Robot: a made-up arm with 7 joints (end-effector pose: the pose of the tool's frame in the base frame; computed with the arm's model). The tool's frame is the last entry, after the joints.
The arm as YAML. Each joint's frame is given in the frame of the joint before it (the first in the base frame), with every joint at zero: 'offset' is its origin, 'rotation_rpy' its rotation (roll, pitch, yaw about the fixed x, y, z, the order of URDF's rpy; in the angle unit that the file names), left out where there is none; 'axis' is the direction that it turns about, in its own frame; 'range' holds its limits. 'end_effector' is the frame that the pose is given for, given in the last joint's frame.
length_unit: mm
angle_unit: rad
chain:
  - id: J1
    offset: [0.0, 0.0, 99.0]
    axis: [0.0, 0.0, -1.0]
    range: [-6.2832, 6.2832]
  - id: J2
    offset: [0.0, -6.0, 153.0]
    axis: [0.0, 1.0, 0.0]
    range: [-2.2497, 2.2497]
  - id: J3
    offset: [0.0, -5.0, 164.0]
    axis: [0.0, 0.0, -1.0]
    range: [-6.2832, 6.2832]
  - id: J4
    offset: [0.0, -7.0, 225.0]
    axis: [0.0, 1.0, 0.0]
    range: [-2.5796, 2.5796]
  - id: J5
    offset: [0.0, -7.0, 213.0]
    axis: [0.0, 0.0, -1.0]
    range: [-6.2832, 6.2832]
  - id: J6
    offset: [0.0, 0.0, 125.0]
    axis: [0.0, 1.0, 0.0]
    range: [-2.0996, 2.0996]
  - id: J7
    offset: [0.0, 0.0, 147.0]
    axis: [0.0, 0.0, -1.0]
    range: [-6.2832, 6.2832]
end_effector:
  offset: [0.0, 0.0, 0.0]
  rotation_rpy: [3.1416, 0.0, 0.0]
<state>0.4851 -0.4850 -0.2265 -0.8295 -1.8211 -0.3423 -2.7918</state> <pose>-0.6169 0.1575 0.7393 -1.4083 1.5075 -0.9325</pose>
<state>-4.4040 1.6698 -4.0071 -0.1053 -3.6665 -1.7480 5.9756</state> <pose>-0.3288 -0.6409 0.1964 -1.2857 1.5826 -1.4619</pose>
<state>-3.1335 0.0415 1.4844 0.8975 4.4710 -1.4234 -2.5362</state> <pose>0.1067 0.3252 0.8429 1.3543 -0.8709 -1.0364</pose>
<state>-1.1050 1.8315 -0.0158 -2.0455 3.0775 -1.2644 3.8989</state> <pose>0.2137 0.3753 0.5549 2.1337 0.4405 -0.7247</pose>
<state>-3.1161 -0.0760 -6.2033 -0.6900 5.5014 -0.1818 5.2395</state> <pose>0.3796 0.0083 0.9745 1.8518 -1.5145 -0.8502</pose>
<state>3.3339 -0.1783 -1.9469 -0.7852 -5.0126 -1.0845 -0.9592</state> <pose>0.1661 0.3183 0.8935 0.8228 -1.3907 0.2852</pose>
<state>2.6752 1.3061 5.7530 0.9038 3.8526 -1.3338 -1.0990</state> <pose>-0.5106 -0.3448 0.0400 -0.0805 -0.4425 2.9936</pose>
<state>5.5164 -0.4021 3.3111 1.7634 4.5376 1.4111 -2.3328</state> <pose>-0.2927 -0.3895 0.4219 0.1632 -1.9512 -1.8908</pose>
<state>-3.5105 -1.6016 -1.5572 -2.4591 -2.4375 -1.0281 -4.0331</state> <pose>-0.0032 0.3716 0.3389 1.9547 0.8854 -0.1042</pose>
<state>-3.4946 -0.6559 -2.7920 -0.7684 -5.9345 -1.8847 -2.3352</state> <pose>0.0412 0.1694 0.8182 0.4282 0.9759 0.4000</pose>
